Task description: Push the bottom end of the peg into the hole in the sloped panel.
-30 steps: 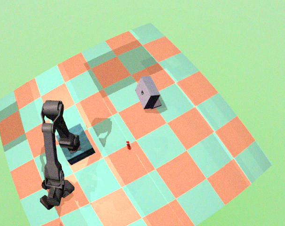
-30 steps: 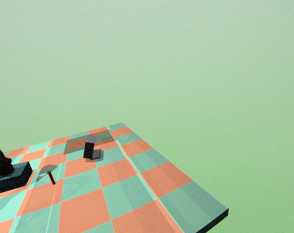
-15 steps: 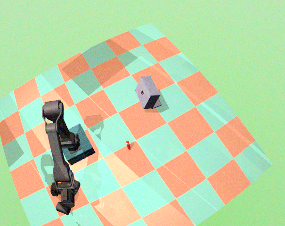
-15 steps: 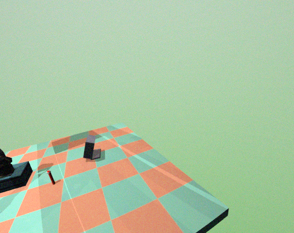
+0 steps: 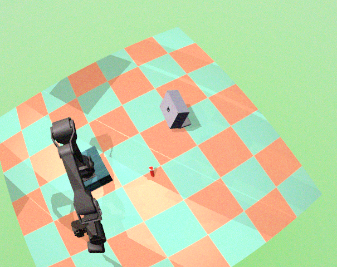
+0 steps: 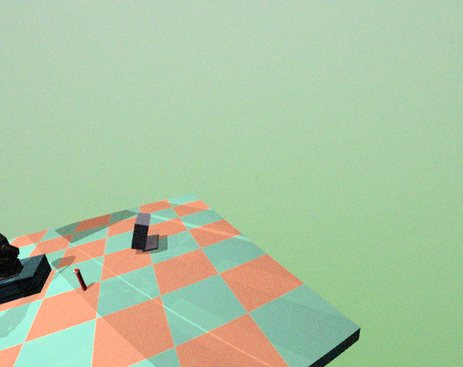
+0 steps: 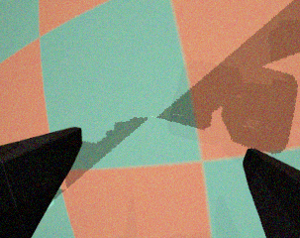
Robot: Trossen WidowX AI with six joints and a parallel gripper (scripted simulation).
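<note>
My gripper tip is now 350 mm short of the red peg, 170 mm to the right of it and 20 mm above it. From my gripper tip the other things lie so: grey sloped panel: 570 mm ahead, 380 mm to the left, 10 mm below.
</note>
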